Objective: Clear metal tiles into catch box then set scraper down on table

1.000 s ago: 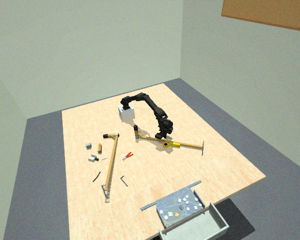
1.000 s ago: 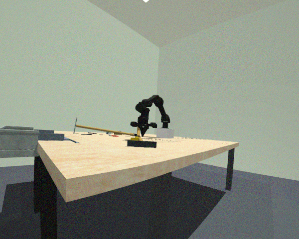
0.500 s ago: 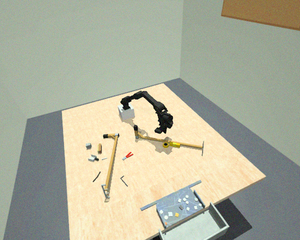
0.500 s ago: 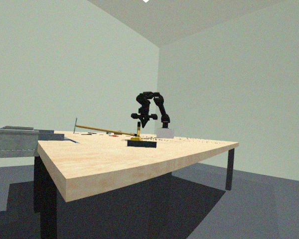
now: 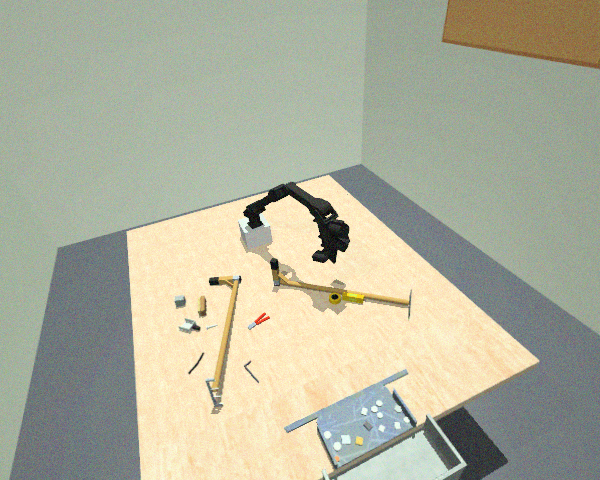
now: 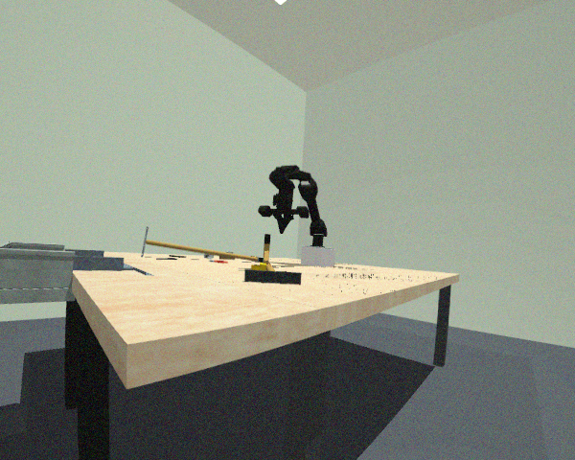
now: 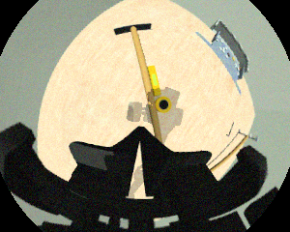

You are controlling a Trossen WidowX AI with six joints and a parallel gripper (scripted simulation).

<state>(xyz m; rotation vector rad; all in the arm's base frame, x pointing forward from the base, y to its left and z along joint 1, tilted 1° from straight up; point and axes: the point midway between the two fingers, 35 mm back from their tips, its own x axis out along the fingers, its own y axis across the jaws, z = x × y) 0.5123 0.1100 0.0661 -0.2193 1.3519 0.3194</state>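
The long scraper is 5 cm ahead of my gripper tip, 1 cm to the right of it and 8 cm below it. The rest, counted from my gripper tip: yellow spirit level 11 cm ahead, 1 cm to the left, 12 cm below; then yellow tape roll 6 cm ahead, 5 cm to the right, 13 cm below; then long wooden-handled tool 8 cm behind, 52 cm to the right, 10 cm below.
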